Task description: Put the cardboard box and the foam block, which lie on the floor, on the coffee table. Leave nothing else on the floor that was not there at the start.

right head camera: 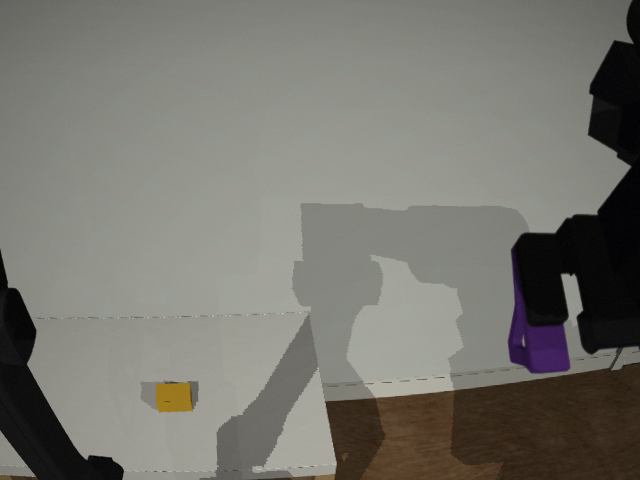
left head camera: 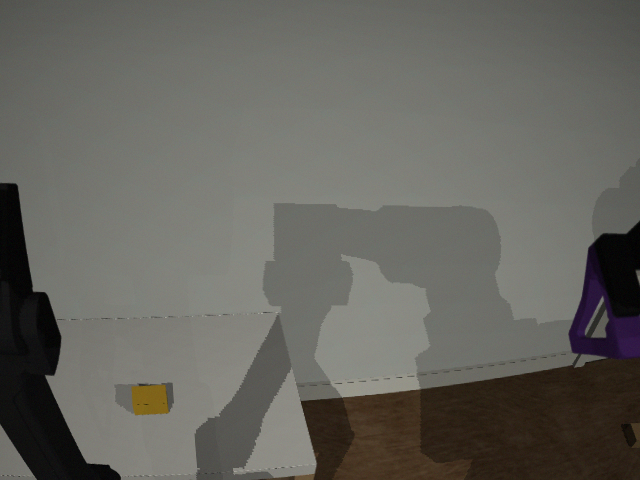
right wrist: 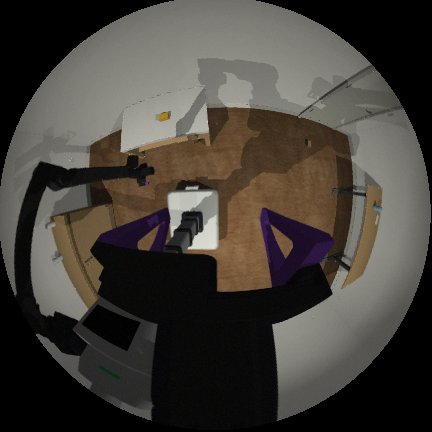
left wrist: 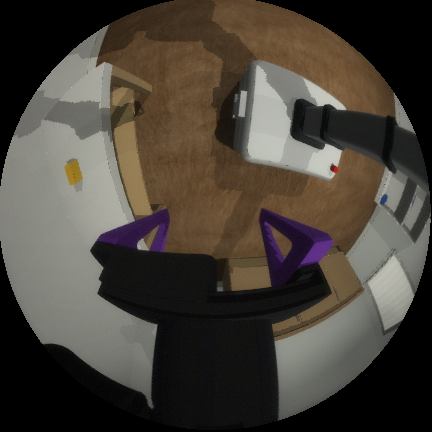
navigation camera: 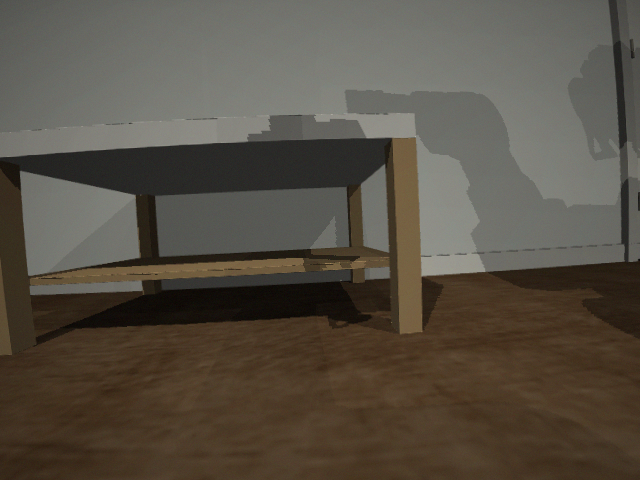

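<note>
The yellow foam block lies on the white top of the coffee table. A small brown box, which looks like the cardboard box, lies on the floor to the right of the table, far from both grippers. My left gripper is open and empty, above the floor in front of the table. My right gripper is open and empty, high above the floor to the right of my base; its purple fingers show at the right in both head views.
My white base stands on the floor in front of the table. A wooden cabinet stands at the left. A wooden desk-like piece with dark legs stands at the right. Walls rise behind the table.
</note>
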